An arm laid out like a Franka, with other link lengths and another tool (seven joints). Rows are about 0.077 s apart.
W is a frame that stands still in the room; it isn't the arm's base.
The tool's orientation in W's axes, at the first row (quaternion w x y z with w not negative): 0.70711, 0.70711, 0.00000, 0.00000
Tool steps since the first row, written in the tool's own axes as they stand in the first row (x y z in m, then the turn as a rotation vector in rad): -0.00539, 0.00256, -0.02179, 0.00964, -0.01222, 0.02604; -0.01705, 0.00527, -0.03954, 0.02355, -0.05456, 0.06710; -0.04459, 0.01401, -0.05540, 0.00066, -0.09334, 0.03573; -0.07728, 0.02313, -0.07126, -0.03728, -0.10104, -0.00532
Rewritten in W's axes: -0.00539, 0.02179, 0.00256, 0.00964, -0.02604, -0.01222; -0.01705, 0.03954, 0.00527, 0.02355, -0.06710, -0.05456; -0.04459, 0.05540, 0.01401, 0.00066, -0.03573, -0.09334; -0.07728, 0.07126, 0.02313, -0.03728, 0.00532, -0.10104
